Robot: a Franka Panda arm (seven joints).
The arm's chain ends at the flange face. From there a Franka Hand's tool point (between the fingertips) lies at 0.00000 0.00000 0.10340 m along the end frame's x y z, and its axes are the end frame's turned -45 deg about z.
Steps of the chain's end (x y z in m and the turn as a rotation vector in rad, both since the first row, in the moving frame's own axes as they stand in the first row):
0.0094 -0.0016 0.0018 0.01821 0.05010 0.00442
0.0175 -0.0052 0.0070 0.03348 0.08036 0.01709
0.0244 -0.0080 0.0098 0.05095 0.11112 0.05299
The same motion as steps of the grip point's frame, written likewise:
0.0128 0.0079 0.0017 -0.02255 0.04830 0.00442
0.0243 0.0122 0.0066 -0.03315 0.08050 0.01709
0.0346 0.0163 0.0090 -0.04255 0.11460 0.05299

